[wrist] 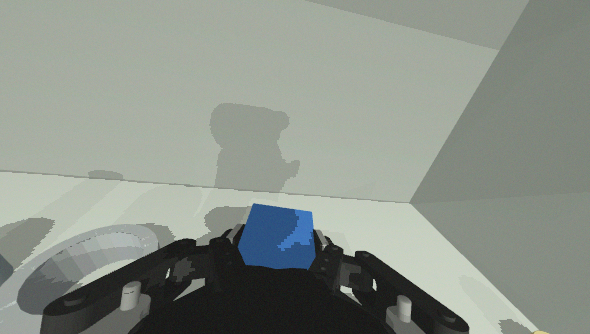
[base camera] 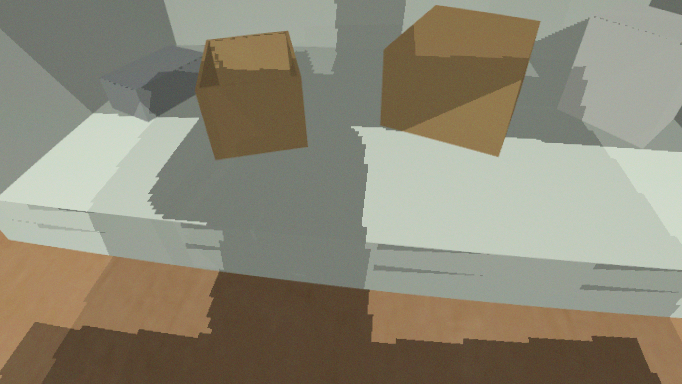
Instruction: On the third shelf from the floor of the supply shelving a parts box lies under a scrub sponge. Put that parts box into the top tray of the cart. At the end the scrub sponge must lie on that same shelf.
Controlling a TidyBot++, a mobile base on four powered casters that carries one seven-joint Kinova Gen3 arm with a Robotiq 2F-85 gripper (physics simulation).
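Frame: origin at the arm's base, x up, y ahead, z left, level; millimetres.
Seen in the pictures: gripper, fingertip midpoint: [wrist: 278, 237].
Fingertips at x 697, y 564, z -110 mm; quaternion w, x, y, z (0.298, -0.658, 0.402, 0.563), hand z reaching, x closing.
A point is followed by its place in that frame.
My gripper [wrist: 278, 237] {y 564, x 697, z -110 mm} is shut on the blue parts box [wrist: 275, 232] {y 560, x 709, z -106 mm}, low in the middle of the wrist view, with one finger on each side of it. The box appears to be held over the pale shelf [wrist: 370, 216] {y 688, x 594, z -335 mm}, in front of its back panel; the gap beneath it is hard to judge. The scrub sponge cannot be made out in either view. The cart and its top tray do not show. The gripper is not seen in the base camera view.
In the wrist view, a grey round container [wrist: 142, 240] {y 616, x 642, z 28 mm} stands left of the gripper, and a side panel [wrist: 520, 150] {y 620, x 786, z -467 mm} rises at right. In the base view, an open brown box [base camera: 255, 115] {y 463, x -269, z 103 mm}, another brown box [base camera: 460, 80] {y 484, x -239, z -119 mm}, a grey bin [base camera: 122, 97] {y 559, x -292, z 319 mm} and a pale box [base camera: 635, 75] {y 514, x -241, z -337 mm} stand on a low shelf.
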